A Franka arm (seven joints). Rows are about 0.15 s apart.
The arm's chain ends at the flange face. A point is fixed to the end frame.
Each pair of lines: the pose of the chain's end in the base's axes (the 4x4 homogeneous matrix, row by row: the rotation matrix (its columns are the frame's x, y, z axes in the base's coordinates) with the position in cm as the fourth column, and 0 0 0 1 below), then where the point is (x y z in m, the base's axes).
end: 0.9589 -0.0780 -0.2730 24.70; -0.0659 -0.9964 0.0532 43.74; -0.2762 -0.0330 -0.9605 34.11; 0 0 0 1
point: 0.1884 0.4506 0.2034
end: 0.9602 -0.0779 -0.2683 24.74; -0.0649 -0.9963 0.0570 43.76; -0.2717 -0.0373 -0.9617 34.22; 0 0 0 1
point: 0.1895 0.4513 0.2042
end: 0.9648 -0.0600 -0.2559 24.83; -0.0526 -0.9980 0.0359 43.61; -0.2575 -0.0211 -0.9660 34.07; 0 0 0 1
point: 0.1921 0.4464 0.2017
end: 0.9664 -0.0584 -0.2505 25.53; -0.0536 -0.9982 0.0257 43.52; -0.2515 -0.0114 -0.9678 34.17; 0 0 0 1
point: 0.1998 0.4440 0.2023
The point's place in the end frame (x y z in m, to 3 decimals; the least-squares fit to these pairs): -0.019 -0.004 0.149
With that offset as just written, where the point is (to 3 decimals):
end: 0.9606 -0.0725 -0.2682 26.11; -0.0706 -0.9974 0.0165 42.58; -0.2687 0.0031 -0.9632 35.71; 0 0 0 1
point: 0.203 0.434 0.219
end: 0.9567 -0.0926 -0.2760 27.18; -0.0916 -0.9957 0.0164 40.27; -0.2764 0.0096 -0.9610 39.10; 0 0 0 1
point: 0.213 0.411 0.253
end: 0.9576 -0.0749 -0.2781 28.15; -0.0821 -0.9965 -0.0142 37.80; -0.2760 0.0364 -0.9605 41.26; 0 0 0 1
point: 0.222 0.381 0.275
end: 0.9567 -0.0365 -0.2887 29.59; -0.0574 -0.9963 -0.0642 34.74; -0.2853 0.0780 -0.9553 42.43; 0 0 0 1
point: 0.235 0.343 0.287
